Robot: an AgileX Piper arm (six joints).
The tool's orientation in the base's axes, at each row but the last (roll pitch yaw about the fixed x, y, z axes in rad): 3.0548, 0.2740, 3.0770; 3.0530, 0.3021, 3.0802; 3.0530, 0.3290, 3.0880; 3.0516, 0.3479, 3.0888; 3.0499, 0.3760, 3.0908
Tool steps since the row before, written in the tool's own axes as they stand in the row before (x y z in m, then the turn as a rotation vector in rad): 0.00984, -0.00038, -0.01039, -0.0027, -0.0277, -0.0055; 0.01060, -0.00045, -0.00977, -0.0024, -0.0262, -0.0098; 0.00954, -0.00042, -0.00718, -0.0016, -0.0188, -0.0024; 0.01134, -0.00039, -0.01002, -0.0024, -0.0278, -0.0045; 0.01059, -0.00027, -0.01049, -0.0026, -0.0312, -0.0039
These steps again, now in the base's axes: -0.01232, -0.00048, 0.00727, 0.0000, -0.0281, 0.0037; -0.01306, -0.00051, 0.00610, -0.0016, -0.0269, 0.0078; -0.01137, -0.00045, 0.00365, 0.0003, -0.0190, 0.0012; -0.01410, -0.00055, 0.00548, 0.0001, -0.0281, 0.0027; -0.01372, -0.00053, 0.00580, 0.0004, -0.0315, 0.0019
